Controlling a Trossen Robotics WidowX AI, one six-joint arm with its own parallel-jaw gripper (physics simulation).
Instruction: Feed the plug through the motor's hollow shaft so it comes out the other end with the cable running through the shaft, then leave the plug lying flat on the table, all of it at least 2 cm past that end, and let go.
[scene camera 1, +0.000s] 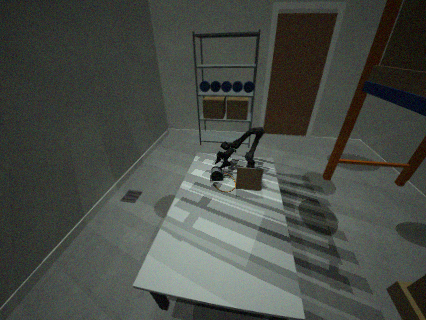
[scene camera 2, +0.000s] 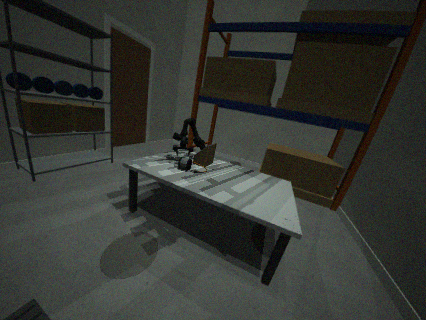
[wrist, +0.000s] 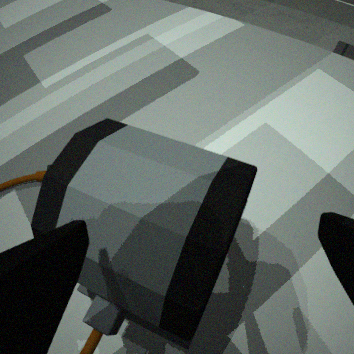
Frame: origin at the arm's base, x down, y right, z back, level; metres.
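Where they show: gripper, fingertip midpoint: (scene camera 1: 217, 166) (scene camera 2: 182, 156) (wrist: 203, 228); arm's base, origin of the base link: (scene camera 1: 250, 170) (scene camera 2: 204, 149).
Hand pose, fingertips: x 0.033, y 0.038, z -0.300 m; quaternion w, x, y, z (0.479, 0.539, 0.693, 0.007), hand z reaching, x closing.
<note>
Things, the pixels of their top centre, and the offset from my fingertips. "spot": a spot on its surface instead. Level surfaces: height alone.
- motor, middle of its top: (wrist: 133, 188) (scene camera 1: 216, 169) (scene camera 2: 186, 158) dx +0.006, dy -0.036, dz +0.003 m
- table, its level: dx +0.108 m
- small grey block, surface spot: (wrist: 103, 315) spot: dx +0.048, dy -0.020, dz +0.056 m
- Orange cable, surface spot: (wrist: 22, 180) spot: dx +0.100, dy -0.177, dz +0.043 m
The motor (scene camera 1: 216, 174) (scene camera 2: 185, 163) (wrist: 145, 195) is a grey drum with black end rings, lying on its side on the table (scene camera 1: 215, 270) (scene camera 2: 270, 200). My gripper (scene camera 1: 219, 160) (wrist: 203, 228) is open and empty. In the wrist view its left finger overlaps the motor's lower left part, and its right finger is off to the right of the motor. A small grey block (wrist: 103, 315) with orange cable shows at the motor's near side; I cannot tell whether it is the plug. Orange cable (scene camera 1: 223, 190) (wrist: 22, 180) curves beside the motor. The shaft openings are hidden.
A brown upright box or panel (scene camera 1: 249, 179) (scene camera 2: 205, 155) stands on the table beside the motor and the cable loop. The arm's base is behind it. A table edge crosses the top right of the wrist view. Shelves and a door stand beyond the table.
</note>
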